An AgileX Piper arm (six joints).
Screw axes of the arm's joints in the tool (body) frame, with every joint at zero. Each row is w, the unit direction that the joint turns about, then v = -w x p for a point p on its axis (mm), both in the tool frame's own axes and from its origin. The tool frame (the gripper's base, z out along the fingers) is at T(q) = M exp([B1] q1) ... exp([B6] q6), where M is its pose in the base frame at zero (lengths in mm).
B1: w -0.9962 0 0.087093 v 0.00 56.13 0.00
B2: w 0 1 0 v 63.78 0.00 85.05
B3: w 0 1 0 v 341.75 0.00 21.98
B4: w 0 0 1 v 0.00 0.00 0.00
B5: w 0 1 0 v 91.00 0.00 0.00
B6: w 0 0 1 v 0.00 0.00 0.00
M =
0.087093 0 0.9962 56.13
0 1 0 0.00
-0.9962 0 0.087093 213.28
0 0 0 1
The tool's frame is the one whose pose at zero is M.
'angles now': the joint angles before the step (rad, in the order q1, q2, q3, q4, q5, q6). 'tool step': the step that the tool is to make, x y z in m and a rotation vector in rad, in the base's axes. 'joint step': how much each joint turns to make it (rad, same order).
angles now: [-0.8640, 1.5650, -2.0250, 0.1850, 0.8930, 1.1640]
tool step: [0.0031, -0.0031, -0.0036, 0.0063, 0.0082, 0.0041]
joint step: [0.0003, 0.0108, 0.0004, 0.0038, -0.0003, -0.0058]
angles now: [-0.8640, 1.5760, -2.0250, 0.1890, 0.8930, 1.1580]
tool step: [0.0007, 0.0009, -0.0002, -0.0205, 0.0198, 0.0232]
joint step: [0.0001, -0.0001, 0.0003, 0.0149, 0.0038, -0.0439]
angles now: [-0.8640, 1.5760, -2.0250, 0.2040, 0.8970, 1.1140]
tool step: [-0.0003, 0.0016, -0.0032, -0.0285, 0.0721, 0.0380]
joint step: [0.0000, -0.0001, 0.0002, 0.0050, 0.0389, -0.0800]
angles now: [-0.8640, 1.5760, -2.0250, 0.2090, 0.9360, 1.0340]
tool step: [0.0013, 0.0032, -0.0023, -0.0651, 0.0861, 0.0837]
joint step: [-0.0001, 0.0003, -0.0005, 0.0371, 0.0352, -0.1500]
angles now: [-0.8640, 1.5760, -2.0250, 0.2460, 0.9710, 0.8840]
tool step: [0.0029, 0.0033, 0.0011, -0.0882, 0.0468, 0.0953]
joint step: [-0.0002, 0.0001, -0.0003, 0.0611, 0.0002, -0.1631]
